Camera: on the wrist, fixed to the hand. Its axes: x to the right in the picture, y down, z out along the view.
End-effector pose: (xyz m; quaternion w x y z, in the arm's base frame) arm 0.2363 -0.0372 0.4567 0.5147 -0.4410 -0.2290 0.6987
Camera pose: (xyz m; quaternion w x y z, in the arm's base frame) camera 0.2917 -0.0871 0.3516 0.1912 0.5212 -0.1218 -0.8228
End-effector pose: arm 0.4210 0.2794 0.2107 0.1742 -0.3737 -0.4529 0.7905
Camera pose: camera 0.5126 0.2982 0.1220 0.4794 0.6139 0.0933 -0.6202
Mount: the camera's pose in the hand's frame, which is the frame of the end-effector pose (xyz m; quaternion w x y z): -0.0105 0.0709 -0.1071 0.6784 -0.0790 0.0202 0.7301
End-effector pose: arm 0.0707 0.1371 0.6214 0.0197 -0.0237 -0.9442 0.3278
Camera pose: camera 0.0891 0.2583 0.6612 0.2088 0.7137 0.6488 -0.1617
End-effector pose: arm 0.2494 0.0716 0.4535 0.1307 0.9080 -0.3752 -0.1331
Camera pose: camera 0.2328 0.0453 0.5786 0.2652 0.3344 -0.9043 -0.0062
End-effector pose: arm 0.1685 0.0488 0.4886 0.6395 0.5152 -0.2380 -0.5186
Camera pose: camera 0.2843 0.0976 0.5171 0.8580 0.1357 -0.4837 0.1067
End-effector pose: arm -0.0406 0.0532 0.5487 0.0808 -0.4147 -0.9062 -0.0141
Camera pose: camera 0.0340 0.0819 0.6498 0.0507 -0.9491 -0.3093 -0.0305
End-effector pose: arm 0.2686 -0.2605 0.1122 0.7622 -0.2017 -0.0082 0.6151
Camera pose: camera 0.2277 -0.2907 -0.0062 0.0522 -0.2155 0.1085 0.9691
